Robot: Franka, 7 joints.
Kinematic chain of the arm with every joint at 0, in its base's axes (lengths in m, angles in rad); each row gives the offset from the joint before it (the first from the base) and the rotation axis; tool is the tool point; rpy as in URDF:
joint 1: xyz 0 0 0.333 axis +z
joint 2: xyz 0 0 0 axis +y
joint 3: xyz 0 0 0.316 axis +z
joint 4: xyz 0.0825 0 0 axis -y
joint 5: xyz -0.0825 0 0.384 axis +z
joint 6: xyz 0 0 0 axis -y
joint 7: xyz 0.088 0 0 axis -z
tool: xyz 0 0 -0.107 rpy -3.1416 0 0
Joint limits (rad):
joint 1: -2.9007..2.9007
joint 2: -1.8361..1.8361
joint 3: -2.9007..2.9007
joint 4: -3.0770..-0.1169
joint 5: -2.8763..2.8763
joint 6: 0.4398..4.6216
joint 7: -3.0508..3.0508
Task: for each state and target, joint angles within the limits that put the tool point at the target. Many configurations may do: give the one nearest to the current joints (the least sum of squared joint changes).
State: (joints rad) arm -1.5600 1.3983 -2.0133 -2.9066 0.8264 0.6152 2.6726
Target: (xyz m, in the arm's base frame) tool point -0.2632 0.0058 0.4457
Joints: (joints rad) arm -1.5863 1.3891 -2.3322 -2.5689 0.8530 0.6346 2.6726
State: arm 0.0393 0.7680 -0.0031 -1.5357 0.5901 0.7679 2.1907
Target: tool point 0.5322 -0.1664 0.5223
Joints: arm -0.2435 0.3746 -0.2397 -1.3059 0.5717 0.7479 2.1907
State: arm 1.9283 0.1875 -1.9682 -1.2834 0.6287 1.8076 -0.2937
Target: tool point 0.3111 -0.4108 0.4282
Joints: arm 1.4463 -0.0387 -2.4536 -1.9970 0.4568 1.5995 -0.2937
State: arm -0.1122 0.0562 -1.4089 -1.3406 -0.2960 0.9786 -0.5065
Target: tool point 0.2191 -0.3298 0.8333
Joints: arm 0.1882 -0.0399 -1.0605 -0.9229 -0.1984 0.7301 -0.5065
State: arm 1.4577 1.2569 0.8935 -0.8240 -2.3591 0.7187 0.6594
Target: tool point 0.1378 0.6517 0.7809
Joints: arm 1.2398 0.7695 0.8815 -0.5879 -2.5301 1.2533 0.6594
